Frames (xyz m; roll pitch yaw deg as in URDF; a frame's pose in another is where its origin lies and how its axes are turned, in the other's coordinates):
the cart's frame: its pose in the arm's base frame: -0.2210 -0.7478 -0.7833 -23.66 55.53 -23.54
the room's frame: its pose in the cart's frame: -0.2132 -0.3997 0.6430 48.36 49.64 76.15
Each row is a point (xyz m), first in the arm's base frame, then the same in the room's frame.
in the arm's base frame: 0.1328 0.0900 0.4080
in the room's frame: 0.2341 1.2421 -0.2114
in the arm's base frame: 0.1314 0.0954 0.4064
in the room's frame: 0.2388 1.2456 -0.2109
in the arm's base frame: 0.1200 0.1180 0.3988
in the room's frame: 0.2618 1.2585 -0.2130
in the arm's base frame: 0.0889 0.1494 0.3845
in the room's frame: 0.3043 1.2715 -0.2265
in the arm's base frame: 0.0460 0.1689 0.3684
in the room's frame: 0.3479 1.2714 -0.2503
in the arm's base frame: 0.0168 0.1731 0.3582
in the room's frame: 0.3724 1.2641 -0.2683
